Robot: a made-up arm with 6 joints. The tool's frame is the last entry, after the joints. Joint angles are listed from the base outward. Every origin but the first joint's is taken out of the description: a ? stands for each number. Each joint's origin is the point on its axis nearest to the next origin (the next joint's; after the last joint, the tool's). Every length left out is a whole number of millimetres.
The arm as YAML. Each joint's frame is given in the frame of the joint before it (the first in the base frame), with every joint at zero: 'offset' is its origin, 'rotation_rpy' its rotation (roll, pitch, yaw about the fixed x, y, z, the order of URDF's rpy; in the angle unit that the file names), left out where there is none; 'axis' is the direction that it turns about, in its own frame. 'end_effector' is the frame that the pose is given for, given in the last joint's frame.
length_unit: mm
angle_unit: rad
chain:
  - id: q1
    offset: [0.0, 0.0, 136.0]
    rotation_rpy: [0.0, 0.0, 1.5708]
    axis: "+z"
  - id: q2
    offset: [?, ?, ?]
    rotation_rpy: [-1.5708, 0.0, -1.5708]
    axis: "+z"
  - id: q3
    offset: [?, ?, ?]
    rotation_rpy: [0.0, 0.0, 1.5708]
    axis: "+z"
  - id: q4
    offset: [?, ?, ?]
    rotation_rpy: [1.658, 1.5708, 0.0]
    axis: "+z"
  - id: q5
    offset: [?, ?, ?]
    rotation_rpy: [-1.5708, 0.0, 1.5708]
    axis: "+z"
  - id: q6
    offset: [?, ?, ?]
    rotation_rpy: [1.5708, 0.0, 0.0]
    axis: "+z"
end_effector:
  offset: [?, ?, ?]
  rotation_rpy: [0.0, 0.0, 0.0]
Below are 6 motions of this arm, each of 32 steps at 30 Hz.
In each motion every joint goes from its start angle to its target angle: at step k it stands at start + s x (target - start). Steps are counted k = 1, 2, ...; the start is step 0. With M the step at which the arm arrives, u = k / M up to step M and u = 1 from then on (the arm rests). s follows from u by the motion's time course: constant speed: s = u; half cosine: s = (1 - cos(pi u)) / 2; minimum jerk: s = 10 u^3 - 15 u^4 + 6 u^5.
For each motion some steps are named. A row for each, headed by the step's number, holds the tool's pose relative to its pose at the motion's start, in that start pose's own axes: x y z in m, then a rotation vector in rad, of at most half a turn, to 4 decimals.
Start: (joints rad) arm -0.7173 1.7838 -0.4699 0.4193 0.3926 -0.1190
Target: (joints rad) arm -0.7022 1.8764 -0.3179 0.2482 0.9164 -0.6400
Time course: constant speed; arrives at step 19
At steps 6, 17, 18, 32:
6: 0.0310 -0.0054 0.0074 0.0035 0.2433 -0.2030
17: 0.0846 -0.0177 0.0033 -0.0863 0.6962 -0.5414
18: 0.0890 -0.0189 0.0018 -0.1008 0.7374 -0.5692
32: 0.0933 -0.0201 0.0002 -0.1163 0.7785 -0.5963

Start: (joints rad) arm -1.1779 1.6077 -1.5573 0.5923 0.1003 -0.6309
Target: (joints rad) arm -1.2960 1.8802 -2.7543 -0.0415 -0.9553 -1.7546
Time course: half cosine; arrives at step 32
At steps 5, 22, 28, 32:
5: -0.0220 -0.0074 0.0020 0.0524 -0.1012 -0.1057
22: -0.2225 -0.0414 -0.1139 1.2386 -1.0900 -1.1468
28: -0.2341 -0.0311 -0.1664 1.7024 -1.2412 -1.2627
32: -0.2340 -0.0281 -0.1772 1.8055 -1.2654 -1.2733

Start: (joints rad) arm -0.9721 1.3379 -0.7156 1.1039 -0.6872 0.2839
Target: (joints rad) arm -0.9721 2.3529 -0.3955 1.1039 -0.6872 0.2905
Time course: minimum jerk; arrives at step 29
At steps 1, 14, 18, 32:
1: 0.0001 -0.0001 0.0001 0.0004 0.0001 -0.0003
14: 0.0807 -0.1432 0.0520 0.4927 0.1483 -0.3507
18: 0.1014 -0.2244 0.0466 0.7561 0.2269 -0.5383
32: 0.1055 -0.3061 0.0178 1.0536 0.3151 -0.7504

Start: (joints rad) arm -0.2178 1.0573 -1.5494 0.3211 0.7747 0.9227
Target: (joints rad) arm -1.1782 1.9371 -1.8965 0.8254 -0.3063 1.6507
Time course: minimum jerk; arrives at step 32
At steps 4, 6, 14, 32:
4: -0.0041 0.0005 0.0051 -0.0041 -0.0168 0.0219
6: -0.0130 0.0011 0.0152 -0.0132 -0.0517 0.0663
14: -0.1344 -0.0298 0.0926 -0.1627 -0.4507 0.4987
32: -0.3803 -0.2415 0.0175 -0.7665 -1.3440 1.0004

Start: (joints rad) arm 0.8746 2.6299 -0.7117 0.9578 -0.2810 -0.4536
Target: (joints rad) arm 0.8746 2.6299 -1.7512 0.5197 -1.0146 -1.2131
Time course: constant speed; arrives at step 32
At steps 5, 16, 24, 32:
5: -0.0584 0.0213 -0.0036 -0.0223 -0.2565 -0.1395
16: -0.1796 0.0591 -0.0547 0.0614 -0.8407 -0.3739
24: -0.2488 0.0740 -0.1237 0.2386 -1.2580 -0.4596
32: -0.2928 0.0761 -0.2098 0.5099 -1.6398 -0.4500

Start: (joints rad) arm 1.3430 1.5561 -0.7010 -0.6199 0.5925 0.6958
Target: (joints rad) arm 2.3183 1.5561 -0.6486 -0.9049 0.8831 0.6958
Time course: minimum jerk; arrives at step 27
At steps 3, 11, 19, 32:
3: 0.0004 0.0023 -0.0007 -0.0002 -0.0010 -0.0131
11: 0.0189 0.0614 -0.0233 0.0068 -0.0501 -0.3704
19: 0.0726 0.1331 -0.0665 0.0543 -0.2245 -0.9141
32: 0.0937 0.1489 -0.0808 0.0739 -0.3038 -1.0709

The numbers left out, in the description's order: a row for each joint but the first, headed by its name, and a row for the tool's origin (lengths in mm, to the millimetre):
q2: 0.0 0.0 0.0
q3: -328.0 -45.0 0.0
q4: -40.0 -225.0 0.0
q5: 0.0 0.0 0.0
q6: 0.0 -102.0 0.0
tool: 0.0 0.0 0.0

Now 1 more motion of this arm.
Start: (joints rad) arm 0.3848 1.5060 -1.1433 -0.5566 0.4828 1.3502
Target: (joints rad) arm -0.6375 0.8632 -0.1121 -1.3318 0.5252 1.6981
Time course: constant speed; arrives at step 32
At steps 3, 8, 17, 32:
3: -0.0099 -0.0411 -0.0077 0.0979 -0.0515 0.0189
8: -0.0148 -0.1068 -0.0269 0.2610 -0.1264 0.0508
17: 0.0109 -0.2078 -0.0737 0.5506 -0.2264 0.1102
32: 0.1298 -0.3028 -0.1450 1.0019 -0.2931 0.2194

